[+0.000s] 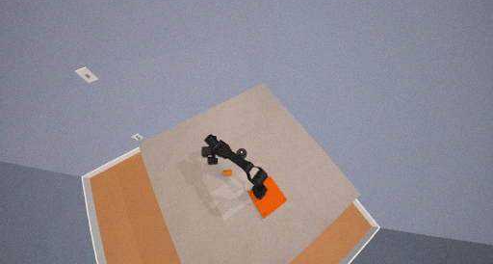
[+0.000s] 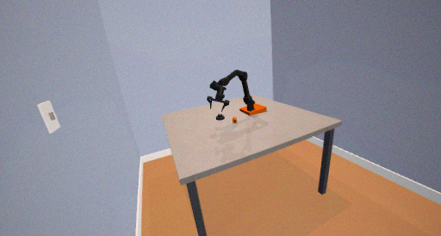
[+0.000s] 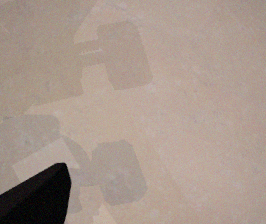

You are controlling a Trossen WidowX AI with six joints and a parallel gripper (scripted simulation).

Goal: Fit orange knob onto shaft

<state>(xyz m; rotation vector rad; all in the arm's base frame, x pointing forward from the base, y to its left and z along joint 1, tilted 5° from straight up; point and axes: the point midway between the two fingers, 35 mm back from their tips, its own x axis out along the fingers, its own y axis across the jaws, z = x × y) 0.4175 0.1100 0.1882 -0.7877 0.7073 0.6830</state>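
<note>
Now: gripper tip 19 cm past the orange knob, 4 cm to the left of it and 14 cm above it. Also, from my gripper tip: dark round pedestal: 13 cm behind, 20 cm to the right, 13 cm below.
</note>
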